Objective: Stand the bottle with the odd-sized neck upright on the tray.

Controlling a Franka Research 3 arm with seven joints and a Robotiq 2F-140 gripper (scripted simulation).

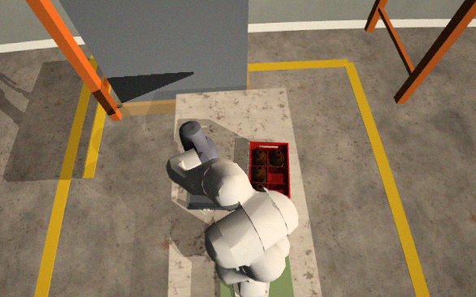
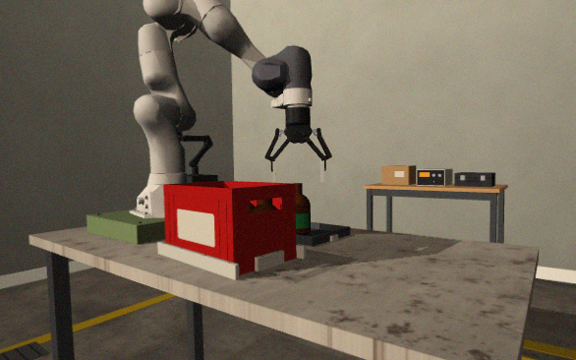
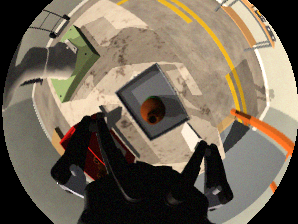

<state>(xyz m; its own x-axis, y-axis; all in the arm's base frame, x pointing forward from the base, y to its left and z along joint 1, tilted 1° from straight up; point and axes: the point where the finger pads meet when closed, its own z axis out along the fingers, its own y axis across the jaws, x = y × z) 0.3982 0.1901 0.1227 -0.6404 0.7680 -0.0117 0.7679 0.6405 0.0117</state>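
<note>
My hand is 9 cm above the brown bottle. Also, from my hand: dark tray: 16 cm below; then red crate: 30 cm to the right, 9 cm below, 1 cm ahead.
</note>
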